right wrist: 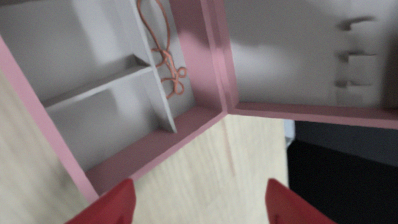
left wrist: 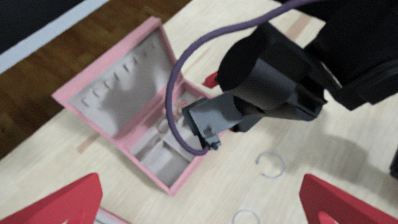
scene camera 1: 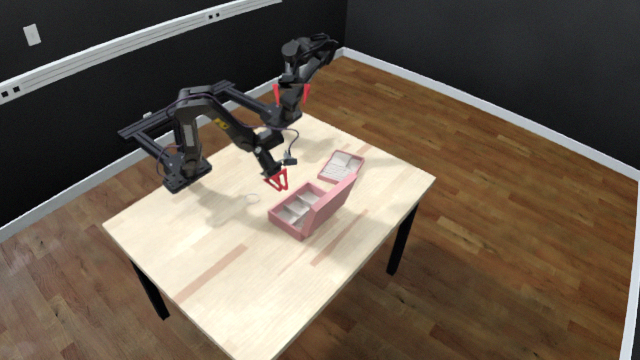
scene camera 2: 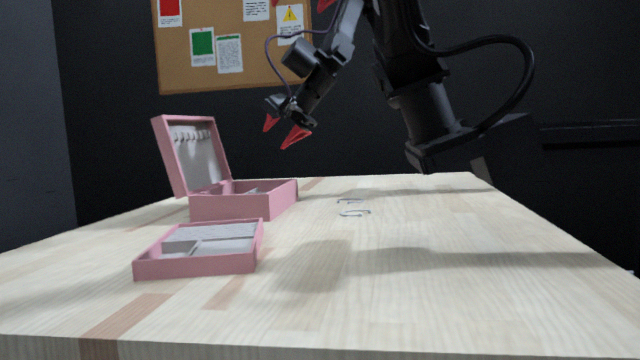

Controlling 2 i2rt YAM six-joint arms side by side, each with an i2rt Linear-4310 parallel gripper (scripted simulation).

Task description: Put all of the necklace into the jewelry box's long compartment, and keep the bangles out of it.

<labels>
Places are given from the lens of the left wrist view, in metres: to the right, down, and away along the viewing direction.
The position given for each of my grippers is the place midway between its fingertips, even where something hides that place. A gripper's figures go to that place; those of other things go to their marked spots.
my left gripper point(left wrist: 200, 182): 0.00, 0.03, 0.10
my right gripper point(left wrist: 210, 96): 0.02, -0.03, 0.41
</labels>
